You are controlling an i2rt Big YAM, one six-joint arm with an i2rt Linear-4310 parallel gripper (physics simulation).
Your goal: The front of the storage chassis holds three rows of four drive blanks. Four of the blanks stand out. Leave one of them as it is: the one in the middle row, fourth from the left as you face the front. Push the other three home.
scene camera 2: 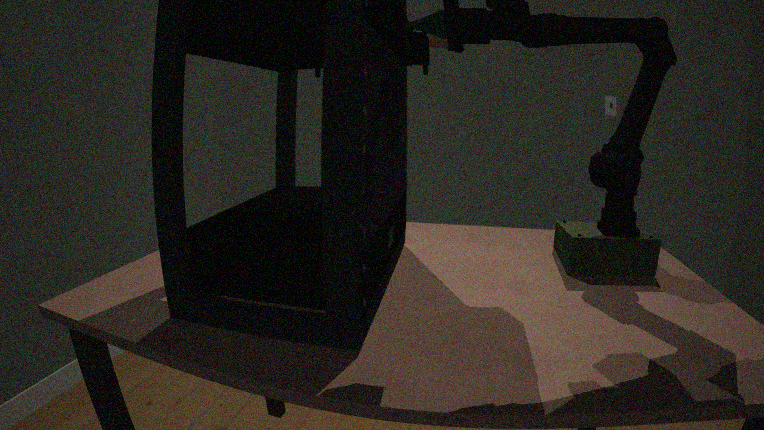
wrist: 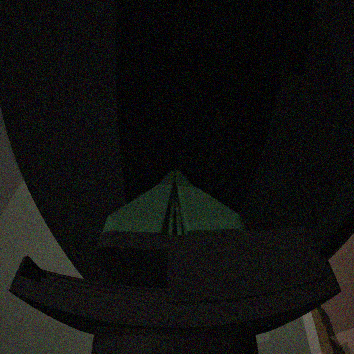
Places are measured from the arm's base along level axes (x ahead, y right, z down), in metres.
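Pixels of known places: gripper, between the fingertips: [scene camera 2: 403, 26] [wrist: 174, 177]; arm's base, origin of its link: [scene camera 2: 617, 232].
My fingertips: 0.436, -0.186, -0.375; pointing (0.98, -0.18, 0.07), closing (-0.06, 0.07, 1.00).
Ahead of a thing's pixels: the offset from my fingertips to its top centre, as dx, dy, dz. "spot": to the spot under its first point. Level surfaces: height alone.
My gripper [scene camera 2: 412, 25] [wrist: 174, 177] is shut and empty, its green fingers together in a point. In the scene view its tips are at the front side of the dark storage chassis [scene camera 2: 245, 34], high in the rack. In the wrist view the tips point into a very dark surface, and I cannot tell whether they touch it. The rows and single drive blanks cannot be made out in either view, nor which blanks stand out. A dark ear or block {spot: -0.006, +0.083, +0.031} [scene camera 2: 418, 49] juts from the rack front just below the fingertips.
The black rack {spot: +0.224, -0.325, +0.211} [scene camera 2: 168, 160] stands on the pinkish table {dz +0.450} [scene camera 2: 481, 256]. The arm stands on a green base box [scene camera 2: 606, 261] at the right and reaches high across to the rack. A wall with an outlet [scene camera 2: 610, 105] is behind.
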